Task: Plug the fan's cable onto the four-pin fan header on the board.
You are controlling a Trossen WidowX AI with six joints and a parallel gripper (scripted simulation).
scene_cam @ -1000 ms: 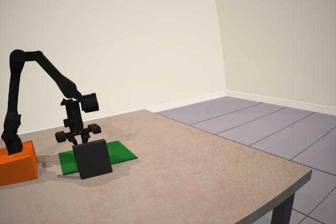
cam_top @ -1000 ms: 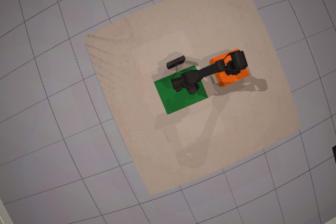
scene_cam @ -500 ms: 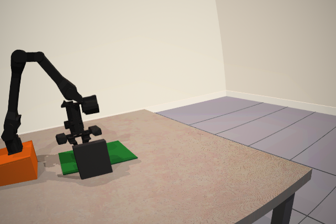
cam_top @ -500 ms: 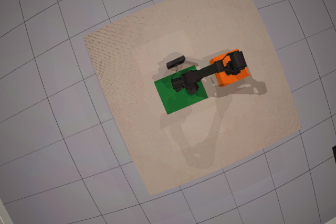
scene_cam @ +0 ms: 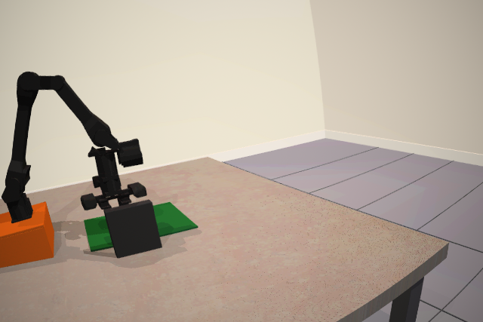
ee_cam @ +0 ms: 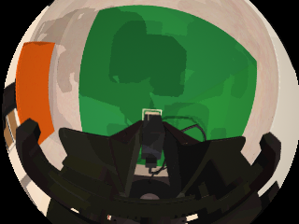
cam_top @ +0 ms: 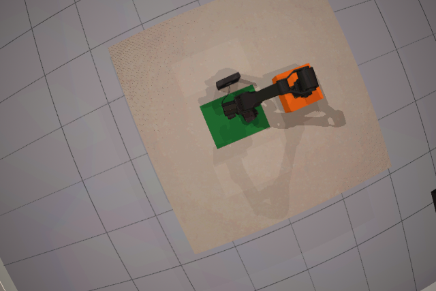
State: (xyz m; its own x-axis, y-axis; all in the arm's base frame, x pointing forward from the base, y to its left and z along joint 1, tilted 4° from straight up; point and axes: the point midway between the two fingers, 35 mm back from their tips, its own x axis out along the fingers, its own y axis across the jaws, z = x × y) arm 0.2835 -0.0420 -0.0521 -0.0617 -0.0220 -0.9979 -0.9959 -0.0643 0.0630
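My gripper tip is 1 cm to the left of the dark plug and 1 cm below it. The rest, counted from my gripper tip: white four-pin header 1 cm to the right, 2 cm below; then black fan 1 cm ahead, 14 cm to the right, 4 cm above; then green board 5 cm ahead, 3 cm to the left, 4 cm below.
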